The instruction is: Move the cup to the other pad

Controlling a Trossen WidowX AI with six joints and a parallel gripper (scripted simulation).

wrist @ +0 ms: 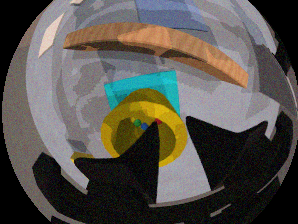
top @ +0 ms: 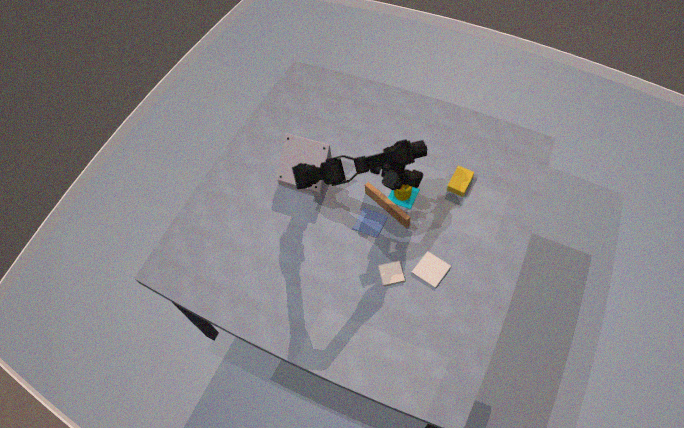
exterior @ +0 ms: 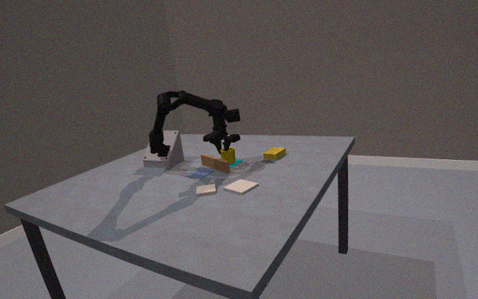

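The yellow cup lies 2 cm ahead of my gripper tip and 1 cm below it. Round my gripper tip: blue marble 3 cm below, 3 cm ahead, 1 cm to the left; then wooden bar 8 cm to the right, 3 cm below, 1 cm behind; then teal pad 5 cm below, 3 cm ahead.
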